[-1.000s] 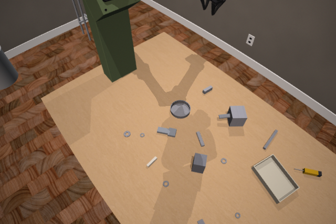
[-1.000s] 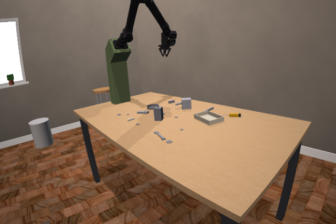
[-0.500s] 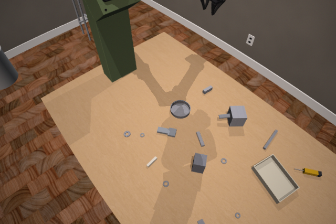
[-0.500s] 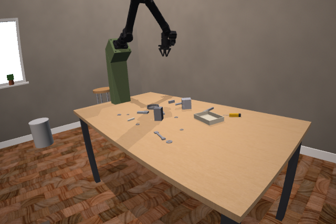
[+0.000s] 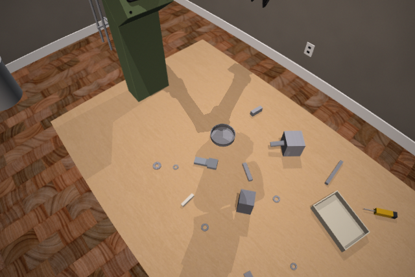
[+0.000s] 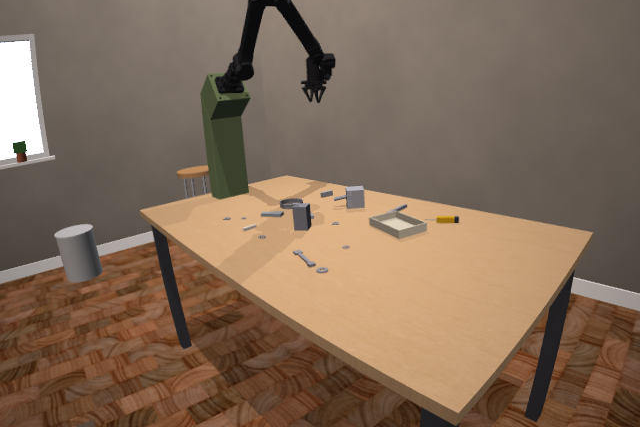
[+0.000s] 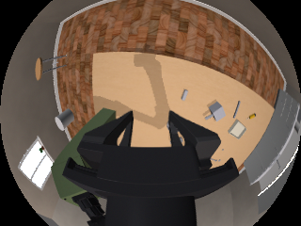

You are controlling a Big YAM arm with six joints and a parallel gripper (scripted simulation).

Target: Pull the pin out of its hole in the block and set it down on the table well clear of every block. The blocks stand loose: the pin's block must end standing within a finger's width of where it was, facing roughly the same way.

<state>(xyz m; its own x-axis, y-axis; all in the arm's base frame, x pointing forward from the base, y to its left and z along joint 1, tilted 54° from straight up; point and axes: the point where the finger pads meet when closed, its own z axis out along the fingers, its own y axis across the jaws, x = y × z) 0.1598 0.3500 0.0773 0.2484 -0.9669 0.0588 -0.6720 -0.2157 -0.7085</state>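
Right now the light grey block is 370 mm below my hand, 340 mm ahead of it and 70 mm to the right of it. Round my hand: round dish (400 mm below, 240 mm to the right, 160 mm ahead); long bar (520 mm ahead, 410 mm below); flat bar (410 mm below, 330 mm ahead, 260 mm to the right).
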